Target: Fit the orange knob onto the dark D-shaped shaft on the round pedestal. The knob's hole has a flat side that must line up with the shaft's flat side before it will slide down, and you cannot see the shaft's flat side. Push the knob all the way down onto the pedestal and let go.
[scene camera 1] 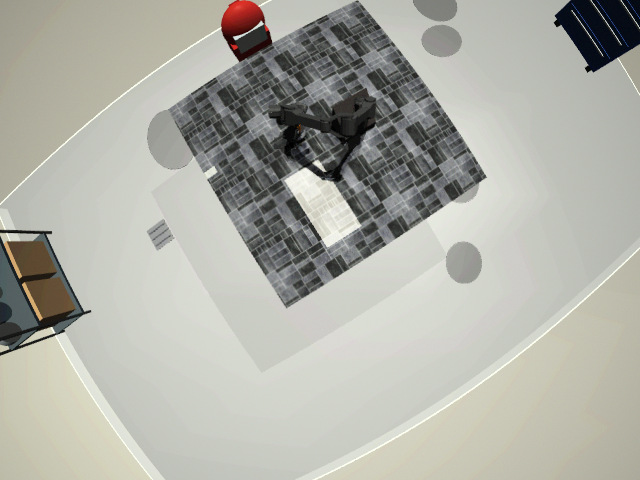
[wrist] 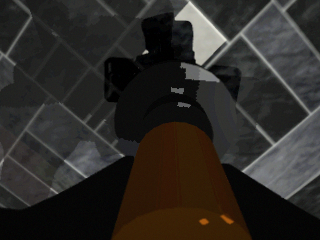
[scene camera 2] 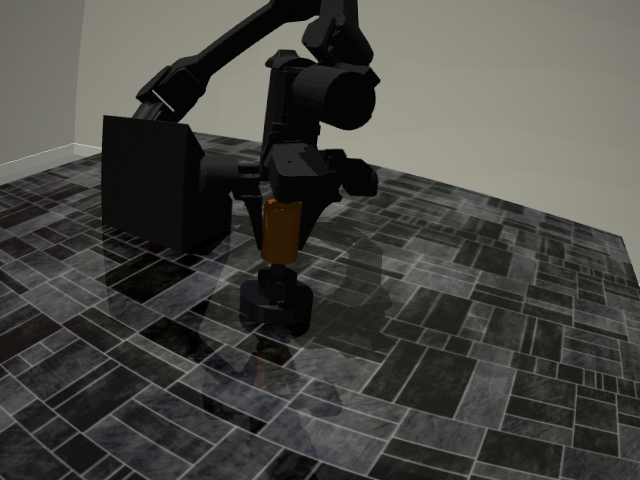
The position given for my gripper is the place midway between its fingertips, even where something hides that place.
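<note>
There's a dark pedestal (scene camera 2: 275,296) here, and the wrist view has that pedestal too (wrist: 169,91). An orange knob (scene camera 2: 281,222) is here as well, and you'd find the knob (wrist: 176,179) in the wrist view. It's held by my gripper (scene camera 2: 279,249), and the wrist view also catches my gripper (wrist: 176,168).
</note>
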